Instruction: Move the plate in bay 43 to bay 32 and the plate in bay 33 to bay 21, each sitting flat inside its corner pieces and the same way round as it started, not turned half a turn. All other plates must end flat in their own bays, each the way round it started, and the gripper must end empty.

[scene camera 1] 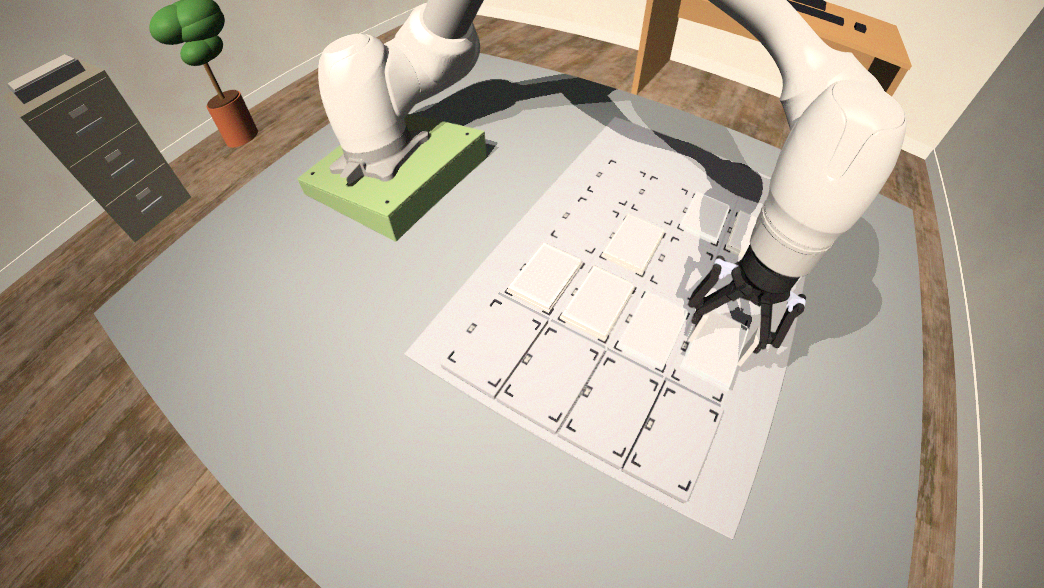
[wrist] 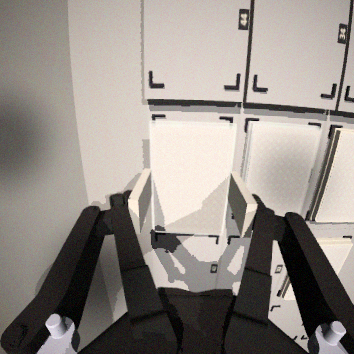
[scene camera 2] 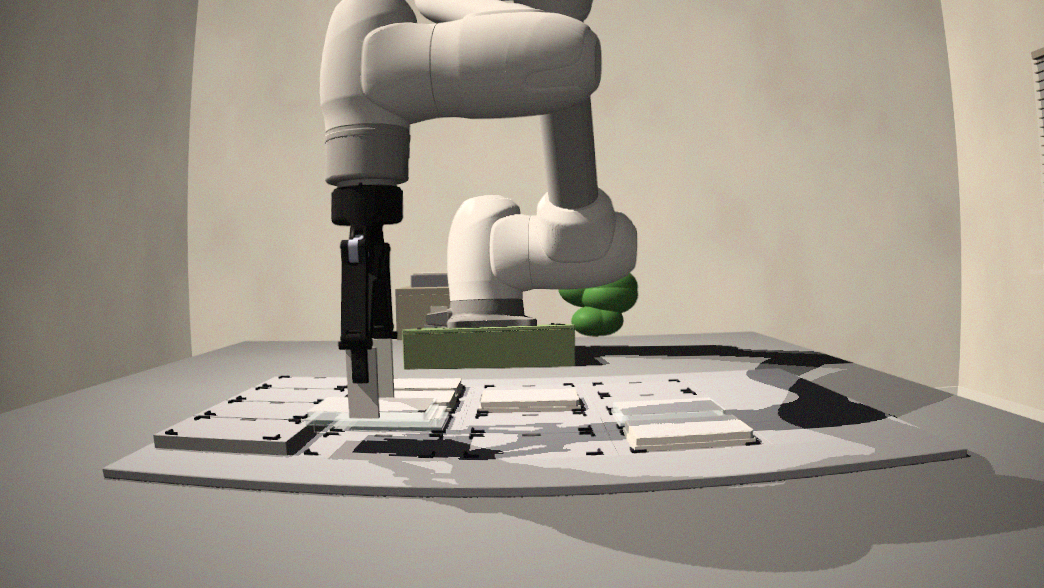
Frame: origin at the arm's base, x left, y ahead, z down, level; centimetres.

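Where they show: gripper, fingertip midpoint: [scene camera 1: 716, 346] [wrist: 189, 182] [scene camera 2: 373, 409]; arm's base at its link origin: [scene camera 1: 380, 153] [scene camera 2: 487, 326].
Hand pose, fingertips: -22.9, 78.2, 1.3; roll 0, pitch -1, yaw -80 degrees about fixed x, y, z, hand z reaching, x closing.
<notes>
Things, the pixels of their centre, and the offset from my fingertips, as dx, dy, dz. "spot": a spot on its surface instead.
- bay 43 at a spot on its surface: [scene camera 2: 405, 421] spot: +3.2, +4.9, +0.3
- bay 33 at a spot on its surface: [wrist: 285, 167] [scene camera 1: 649, 330] spot: +0.8, -11.4, +2.5
- Bay 32 at a spot on its surface: [scene camera 1: 675, 264] spot: +18.3, -9.1, +3.9
- Bay 21 at a spot on its surface: [scene camera 1: 650, 195] spot: +36.6, -17.5, +3.9
- bay 23 at a spot on its surface: [scene camera 1: 599, 300] spot: +3.6, -21.0, +2.5
- bay 13 at a spot on its surface: [scene camera 1: 545, 276] spot: +5.1, -31.4, +2.5
- bay 22 at a spot on its surface: [scene camera 1: 634, 243] spot: +19.1, -18.0, +2.5
- bay 31 at a spot on its surface: [scene camera 1: 705, 216] spot: +33.3, -4.7, +2.5
- bay 41 at a spot on its surface: [scene camera 2: 690, 433] spot: +31.1, +9.4, +2.5
- including bay 44 at a spot on its surface: [wrist: 195, 45] spot: -13.4, -2.6, +2.5
My gripper [scene camera 1: 719, 344] [scene camera 2: 374, 405] [wrist: 189, 182] is shut on the pale plate of bay 43 [scene camera 1: 710, 356] [scene camera 2: 405, 421] [wrist: 192, 160], one finger on each long side. The plate is level and a little above its bay; the bay's corner pieces show below it in scene camera 2. The plate in bay 33 [scene camera 1: 648, 330] [wrist: 285, 167] lies flat just beside it. Bay 32 [scene camera 1: 675, 264] has no plate on it and is partly shadowed. Bay 21 [scene camera 1: 650, 195] also has no plate; its corner pieces show in scene camera 1.
Other plates lie flat nearby: bay 23 [scene camera 1: 599, 300], bay 13 [scene camera 1: 545, 276], bay 22 [scene camera 1: 634, 243], and bay 31 [scene camera 1: 705, 216]. A plate in bay 41 [scene camera 2: 690, 433] stands at the sheet's far end. Raised bays, including bay 44 [scene camera 1: 675, 445] [wrist: 195, 45], adjoin the held plate's row.
</notes>
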